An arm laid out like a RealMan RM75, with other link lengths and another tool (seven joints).
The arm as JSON. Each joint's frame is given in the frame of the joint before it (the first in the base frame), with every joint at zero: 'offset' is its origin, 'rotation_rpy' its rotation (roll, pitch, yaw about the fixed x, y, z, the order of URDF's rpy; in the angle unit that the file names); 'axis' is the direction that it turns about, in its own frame. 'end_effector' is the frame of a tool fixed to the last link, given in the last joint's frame.
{
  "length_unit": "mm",
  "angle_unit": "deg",
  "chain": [
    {
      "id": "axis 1",
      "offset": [
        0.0,
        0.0,
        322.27
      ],
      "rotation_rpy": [
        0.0,
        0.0,
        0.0
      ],
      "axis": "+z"
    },
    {
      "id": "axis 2",
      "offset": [
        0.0,
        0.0,
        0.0
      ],
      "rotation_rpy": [
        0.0,
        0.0,
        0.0
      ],
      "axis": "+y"
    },
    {
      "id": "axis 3",
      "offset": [
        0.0,
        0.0,
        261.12
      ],
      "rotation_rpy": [
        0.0,
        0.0,
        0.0
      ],
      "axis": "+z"
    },
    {
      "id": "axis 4",
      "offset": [
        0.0,
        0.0,
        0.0
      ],
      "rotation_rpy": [
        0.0,
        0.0,
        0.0
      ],
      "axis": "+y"
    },
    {
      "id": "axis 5",
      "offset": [
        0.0,
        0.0,
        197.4
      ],
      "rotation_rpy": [
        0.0,
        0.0,
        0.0
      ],
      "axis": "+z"
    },
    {
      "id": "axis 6",
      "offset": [
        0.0,
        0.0,
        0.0
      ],
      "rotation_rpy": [
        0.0,
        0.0,
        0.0
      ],
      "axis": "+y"
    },
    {
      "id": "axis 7",
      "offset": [
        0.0,
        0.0,
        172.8
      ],
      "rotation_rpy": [
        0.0,
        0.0,
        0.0
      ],
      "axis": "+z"
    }
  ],
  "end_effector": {
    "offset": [
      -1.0,
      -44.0,
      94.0
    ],
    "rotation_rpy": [
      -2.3,
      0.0,
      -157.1
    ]
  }
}
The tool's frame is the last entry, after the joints.
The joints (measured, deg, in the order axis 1, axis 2, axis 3, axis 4, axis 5, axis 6, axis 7), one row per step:
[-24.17, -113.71, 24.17, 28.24, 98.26, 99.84, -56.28]
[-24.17, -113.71, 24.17, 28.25, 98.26, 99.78, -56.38]
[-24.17, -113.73, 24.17, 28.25, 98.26, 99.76, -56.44]
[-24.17, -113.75, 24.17, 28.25, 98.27, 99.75, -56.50]
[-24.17, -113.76, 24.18, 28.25, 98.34, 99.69, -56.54]
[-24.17, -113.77, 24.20, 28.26, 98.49, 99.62, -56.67]
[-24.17, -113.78, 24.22, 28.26, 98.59, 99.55, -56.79]
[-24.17, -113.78, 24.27, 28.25, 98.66, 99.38, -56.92]
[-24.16, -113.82, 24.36, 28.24, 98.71, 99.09, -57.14]
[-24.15, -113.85, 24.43, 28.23, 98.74, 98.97, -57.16]
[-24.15, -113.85, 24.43, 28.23, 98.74, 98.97, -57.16]
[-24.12, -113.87, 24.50, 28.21, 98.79, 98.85, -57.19]
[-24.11, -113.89, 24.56, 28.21, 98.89, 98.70, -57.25]
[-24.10, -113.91, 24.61, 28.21, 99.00, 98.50, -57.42]
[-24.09, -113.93, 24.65, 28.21, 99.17, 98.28, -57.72]
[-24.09, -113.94, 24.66, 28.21, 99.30, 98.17, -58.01]
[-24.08, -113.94, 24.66, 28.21, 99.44, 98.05, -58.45]
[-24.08, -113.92, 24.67, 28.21, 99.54, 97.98, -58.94]
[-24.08, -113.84, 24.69, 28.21, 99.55, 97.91, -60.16]
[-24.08, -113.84, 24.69, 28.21, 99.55, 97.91, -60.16]
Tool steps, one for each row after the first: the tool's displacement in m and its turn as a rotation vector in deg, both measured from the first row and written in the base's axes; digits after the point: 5 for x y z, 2 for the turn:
[-0.00027, 0.00018, -0.00002, -0.04, -0.03, 0.10]
[-0.00031, 0.00021, -0.00019, -0.08, -0.08, 0.15]
[-0.00032, 0.00020, -0.00040, -0.13, -0.12, 0.19]
[-0.00061, 0.00023, -0.00082, -0.20, -0.09, 0.26]
[-0.00107, 0.00016, -0.00165, -0.39, -0.05, 0.38]
[-0.00146, 0.00016, -0.00229, -0.55, -0.03, 0.49]
[-0.00219, 0.00044, -0.00289, -0.68, 0.01, 0.69]
[-0.00327, 0.00093, -0.00389, -0.85, 0.00, 1.03]
[-0.00365, 0.00101, -0.00456, -0.93, 0.05, 1.13]
[-0.00365, 0.00101, -0.00456, -0.93, 0.05, 1.13]
[-0.00424, 0.00098, -0.00527, -1.02, 0.10, 1.26]
[-0.00488, 0.00108, -0.00611, -1.15, 0.19, 1.41]
[-0.00581, 0.00130, -0.00700, -1.32, 0.23, 1.67]
[-0.00697, 0.00150, -0.00817, -1.61, 0.23, 2.01]
[-0.00766, 0.00155, -0.00898, -1.86, 0.17, 2.25]
[-0.00861, 0.00160, -0.00980, -2.20, 0.03, 2.60]
[-0.00932, 0.00163, -0.01040, -2.55, -0.16, 2.91]
[-0.01047, 0.00187, -0.01068, -3.25, -0.80, 3.60]
[-0.01047, 0.00187, -0.01068, -3.25, -0.80, 3.60]

